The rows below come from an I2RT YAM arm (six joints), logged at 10 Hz.
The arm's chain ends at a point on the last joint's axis. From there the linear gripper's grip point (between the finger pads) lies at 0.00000 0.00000 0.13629 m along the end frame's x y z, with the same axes.
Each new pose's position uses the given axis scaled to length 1; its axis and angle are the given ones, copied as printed.
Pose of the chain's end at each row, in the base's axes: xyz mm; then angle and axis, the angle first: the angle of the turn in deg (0 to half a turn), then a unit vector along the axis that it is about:
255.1 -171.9 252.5 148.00 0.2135 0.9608 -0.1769
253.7 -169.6 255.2 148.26 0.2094 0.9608 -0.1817
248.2 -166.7 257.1 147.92 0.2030 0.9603 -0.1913
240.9 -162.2 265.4 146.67 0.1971 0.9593 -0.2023
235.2 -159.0 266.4 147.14 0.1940 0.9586 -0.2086
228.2 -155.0 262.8 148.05 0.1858 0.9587 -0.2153
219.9 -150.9 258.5 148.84 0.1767 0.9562 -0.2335
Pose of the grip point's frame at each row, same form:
315.0 -230.1 144.8 148.00 0.2135 0.9608 -0.1769
313.0 -228.6 147.6 148.26 0.2094 0.9608 -0.1817
307.9 -227.6 150.8 147.92 0.2030 0.9603 -0.1913
302.8 -225.5 161.8 146.67 0.1971 0.9593 -0.2023
295.9 -223.5 162.8 147.14 0.1940 0.9586 -0.2086
287.3 -220.4 158.8 148.05 0.1858 0.9587 -0.2153
276.9 -219.8 155.7 148.84 0.1767 0.9562 -0.2335

